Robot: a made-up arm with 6 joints.
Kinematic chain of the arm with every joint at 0, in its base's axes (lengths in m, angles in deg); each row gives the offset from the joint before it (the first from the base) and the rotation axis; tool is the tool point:
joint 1: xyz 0 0 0.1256 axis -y
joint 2: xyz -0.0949 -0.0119 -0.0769 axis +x
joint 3: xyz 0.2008 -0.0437 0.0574 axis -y
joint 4: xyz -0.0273 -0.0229 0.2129 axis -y
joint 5: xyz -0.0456 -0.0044 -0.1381 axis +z
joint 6: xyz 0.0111 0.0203 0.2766 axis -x
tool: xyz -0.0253 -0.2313 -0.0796
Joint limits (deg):
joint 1: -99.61..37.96
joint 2: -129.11..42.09
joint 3: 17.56..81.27
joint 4: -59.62..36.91
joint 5: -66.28..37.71
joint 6: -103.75..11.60
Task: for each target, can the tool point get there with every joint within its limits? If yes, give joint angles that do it. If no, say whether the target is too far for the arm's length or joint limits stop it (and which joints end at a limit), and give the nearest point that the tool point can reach.
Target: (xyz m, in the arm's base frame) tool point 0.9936 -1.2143 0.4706
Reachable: no: too far | nearest point 0.2721 -0.4045 0.2201 | short by 1.113 m
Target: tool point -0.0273 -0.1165 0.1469
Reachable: yes | joints -8.54 -36.15 70.13 10.48 -13.56 -48.28
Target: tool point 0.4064 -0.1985 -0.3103
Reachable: no: joint limits stop it (at a limit: joint 1, joint 3, joint 5, joint 6) | nearest point 0.2841 -0.1432 -0.0551 | short by 0.288 m
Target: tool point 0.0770 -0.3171 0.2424
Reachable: yes | joints -88.12 8.45 42.42 27.28 12.22 -1.11
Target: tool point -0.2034 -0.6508 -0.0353
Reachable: no: joint limits stop it (at a limit: joint 1, joint 2, joint 6) | nearest point -0.1516 -0.4514 0.0488 | short by 0.223 m
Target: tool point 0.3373 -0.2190 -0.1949
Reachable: no: joint limits stop it (at a limit: joint 1, joint 3, joint 5, joint 6) | nearest point 0.2709 -0.1791 -0.0524 | short by 0.162 m
